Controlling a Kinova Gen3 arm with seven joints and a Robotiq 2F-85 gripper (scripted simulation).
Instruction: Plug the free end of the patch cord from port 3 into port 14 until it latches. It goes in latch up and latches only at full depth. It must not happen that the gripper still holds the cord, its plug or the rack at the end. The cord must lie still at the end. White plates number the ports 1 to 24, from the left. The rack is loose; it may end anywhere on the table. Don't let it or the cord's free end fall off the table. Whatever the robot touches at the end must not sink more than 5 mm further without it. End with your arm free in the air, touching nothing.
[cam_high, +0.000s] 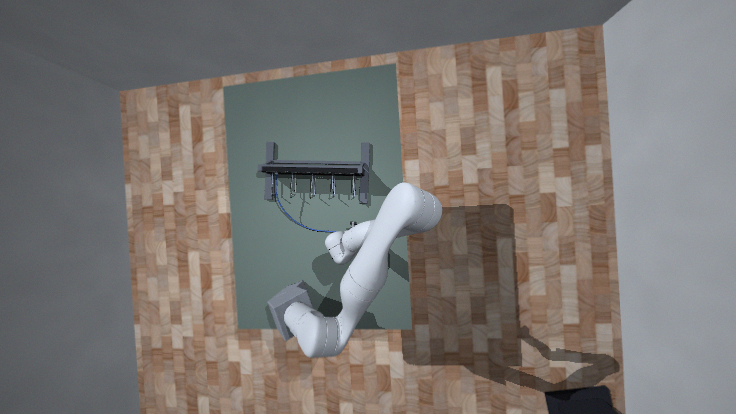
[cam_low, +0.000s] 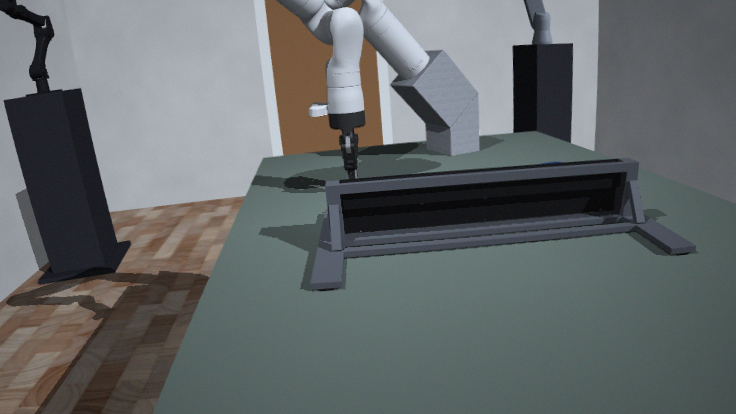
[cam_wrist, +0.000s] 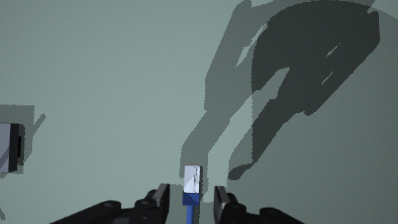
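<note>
Right now the plug is 1 cm to the right of my hand and 3 cm below it.
</note>
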